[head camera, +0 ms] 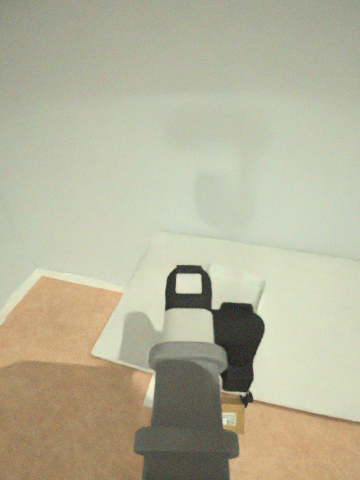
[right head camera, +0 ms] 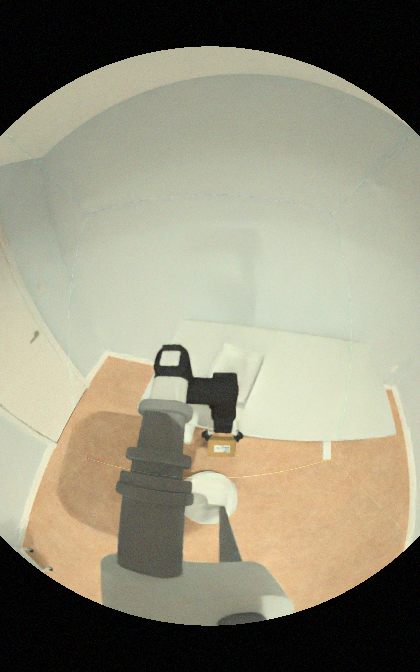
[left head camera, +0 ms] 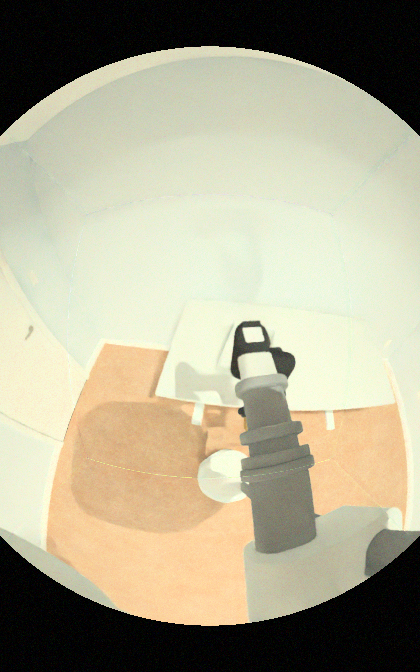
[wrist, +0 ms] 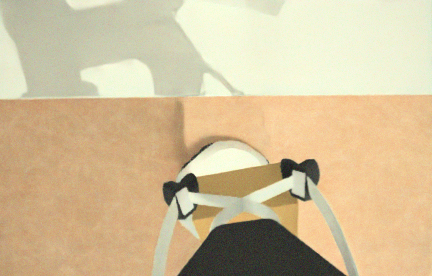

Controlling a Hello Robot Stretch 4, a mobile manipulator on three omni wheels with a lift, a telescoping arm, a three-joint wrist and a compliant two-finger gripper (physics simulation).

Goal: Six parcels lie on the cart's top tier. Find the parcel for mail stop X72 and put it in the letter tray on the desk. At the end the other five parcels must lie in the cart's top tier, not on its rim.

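Frame: origin at the robot's base, x up, y left, z back, level; millimetres.
Where they show: gripper, fingertip midpoint: (head camera: 222,399) (wrist: 238,178).
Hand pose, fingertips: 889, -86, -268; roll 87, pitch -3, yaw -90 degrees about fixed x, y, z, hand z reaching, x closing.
After its pixels a point has its place, as x, y, z.
A brown cardboard parcel (head camera: 240,415) {914, -121, -229} (left head camera: 245,423) (right head camera: 221,452) (wrist: 239,183) {899, -86, -266} hangs between the two fingertips of my gripper (right head camera: 222,436) (wrist: 238,178) {889, -86, -268}, which is shut on it. Its white label faces the head camera, but I cannot read the mail stop. Gripper and parcel are off the near edge of the white desk (head camera: 310,340) {692, -468, -521} (left head camera: 330,360) (right head camera: 320,395) (wrist: 325,50) {692, -264, -391}, over the floor in these views. The white letter tray (head camera: 259,295) {695, -315, -730} (right head camera: 255,372) lies on the desk behind the wrist, partly hidden by it. The cart and the other five parcels do not show.
A round white object (left head camera: 220,477) (right head camera: 215,487) (wrist: 222,157) {186, -24, -163} stands on the floor in front of the desk, beyond the parcel in the wrist view. A pale door (left head camera: 30,375) (right head camera: 30,370) is at the left. A wall rises behind the desk.
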